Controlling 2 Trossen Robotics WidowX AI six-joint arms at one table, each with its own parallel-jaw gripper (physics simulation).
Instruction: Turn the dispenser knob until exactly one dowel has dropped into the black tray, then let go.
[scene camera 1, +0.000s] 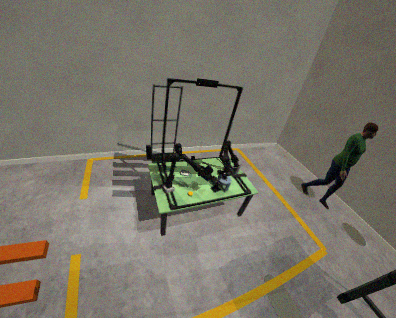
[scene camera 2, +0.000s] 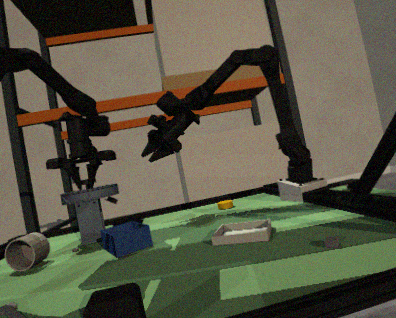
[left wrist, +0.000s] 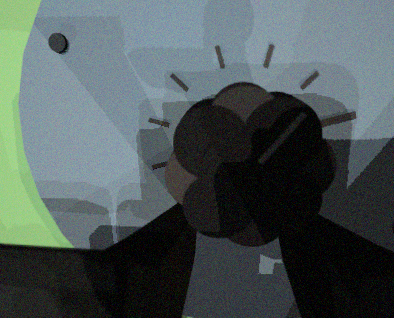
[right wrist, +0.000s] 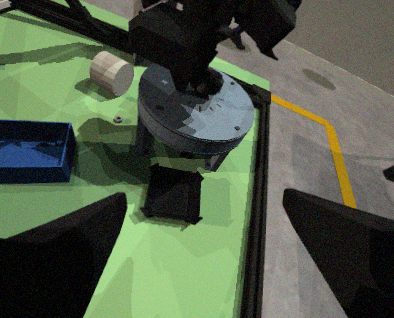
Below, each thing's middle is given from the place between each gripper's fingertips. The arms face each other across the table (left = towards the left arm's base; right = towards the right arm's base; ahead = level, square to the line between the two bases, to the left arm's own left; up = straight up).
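My right gripper: 60 mm above the dark lobed knob (left wrist: 248, 165), 180 mm to the right of it, 10 mm past it. From my right hand: grey round dispenser (left wrist: 100, 96), 60 mm below, 180 mm to the left, 10 mm behind; blue bin (scene camera 2: 120, 240), 180 mm below, 220 mm behind, 90 mm to the left; shallow tray (scene camera 2: 252, 231), 200 mm below, 360 mm behind, 140 mm to the right.
My left hand: 20 mm short of the dark lobed knob, 10 mm to the left of it. From my left hand: blue bin, 120 mm below, 190 mm behind, 100 mm to the right; shallow tray, 140 mm below, 330 mm behind, 330 mm to the right; grey round dispenser, 20 mm ahead, 10 mm to the right. By its middle, the dispenser is nearer to my left hand than to my right gripper.
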